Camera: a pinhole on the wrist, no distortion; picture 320 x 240 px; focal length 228.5 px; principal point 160.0 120.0 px. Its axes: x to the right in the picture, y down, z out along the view. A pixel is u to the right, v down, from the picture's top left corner.
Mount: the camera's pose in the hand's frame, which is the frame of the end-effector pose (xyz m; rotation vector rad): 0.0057 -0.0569 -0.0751 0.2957 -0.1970 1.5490
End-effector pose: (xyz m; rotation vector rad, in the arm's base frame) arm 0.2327 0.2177 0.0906 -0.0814 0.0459 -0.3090
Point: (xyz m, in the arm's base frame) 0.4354 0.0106 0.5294
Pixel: 181.4 32.9
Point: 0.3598 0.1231 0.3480
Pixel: 221.6 40.3
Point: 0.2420 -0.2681 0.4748
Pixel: 42.1 73.4
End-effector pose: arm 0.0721 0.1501 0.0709 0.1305 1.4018 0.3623
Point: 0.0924 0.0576 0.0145
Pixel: 94.9 80.8
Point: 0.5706 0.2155 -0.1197
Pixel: 223.0 25.1
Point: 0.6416 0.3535 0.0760
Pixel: 296.5 86.9
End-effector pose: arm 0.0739 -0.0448 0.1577 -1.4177 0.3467 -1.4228
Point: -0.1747 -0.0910 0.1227
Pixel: behind the camera
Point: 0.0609 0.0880 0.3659
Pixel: 50.4 131.5
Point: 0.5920 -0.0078 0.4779
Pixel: 242.8 30.8
